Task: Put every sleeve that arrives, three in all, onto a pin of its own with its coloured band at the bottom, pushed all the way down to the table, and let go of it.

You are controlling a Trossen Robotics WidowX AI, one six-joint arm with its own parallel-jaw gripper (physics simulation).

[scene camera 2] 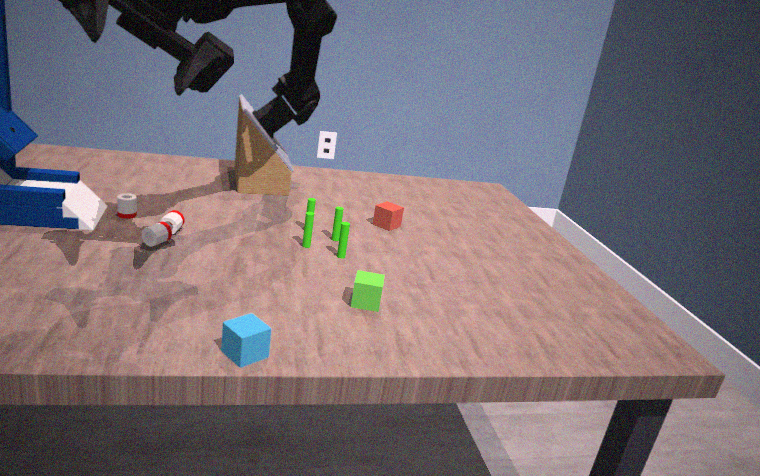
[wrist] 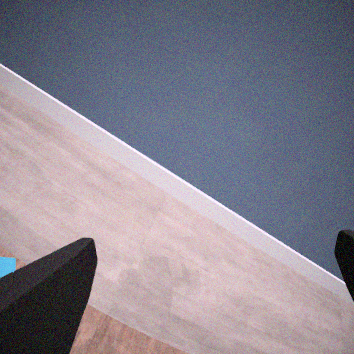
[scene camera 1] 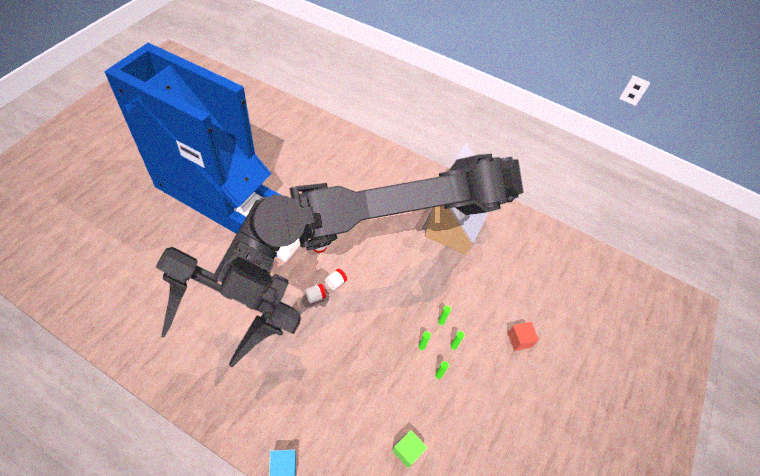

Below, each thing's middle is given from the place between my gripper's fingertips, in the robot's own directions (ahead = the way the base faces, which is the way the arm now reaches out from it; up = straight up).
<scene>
Right now my hand is 2 cm short of the blue cube [scene camera 2: 245, 340], 12 cm to the right of it and 29 cm above it. The rest, counted from my hand: green cube [scene camera 2: 368, 286] (13 cm behind, 28 cm to the left, 29 cm below); blue dispenser [scene camera 1: 191, 126] (34 cm behind, 33 cm to the right, 16 cm below).
</scene>
